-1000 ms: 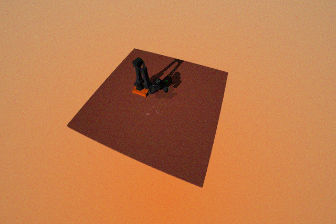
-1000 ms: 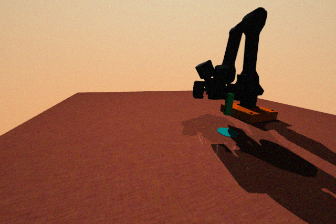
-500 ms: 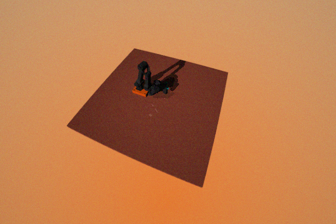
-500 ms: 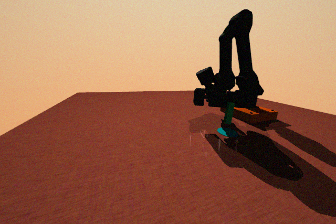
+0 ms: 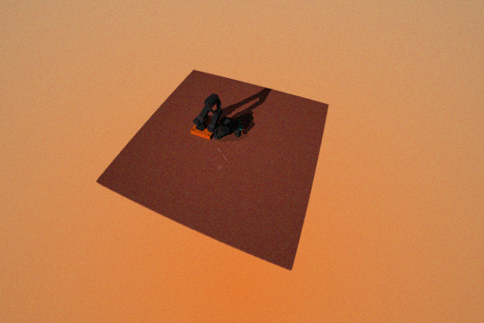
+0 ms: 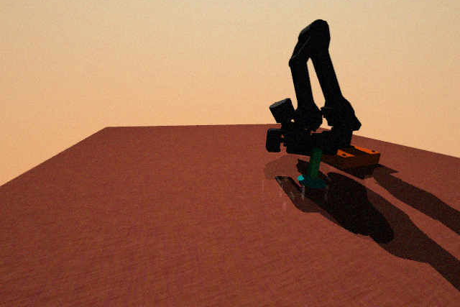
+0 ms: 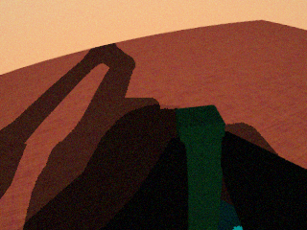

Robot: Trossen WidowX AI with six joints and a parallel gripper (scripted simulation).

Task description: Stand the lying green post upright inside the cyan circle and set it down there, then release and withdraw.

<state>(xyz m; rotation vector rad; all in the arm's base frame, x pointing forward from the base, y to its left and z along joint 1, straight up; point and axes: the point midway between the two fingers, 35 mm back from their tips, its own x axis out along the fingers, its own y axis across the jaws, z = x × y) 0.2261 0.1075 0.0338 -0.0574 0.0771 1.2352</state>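
My gripper tip is now 6 cm above the cyan circle. Round my gripper tip: green post 2 cm below.
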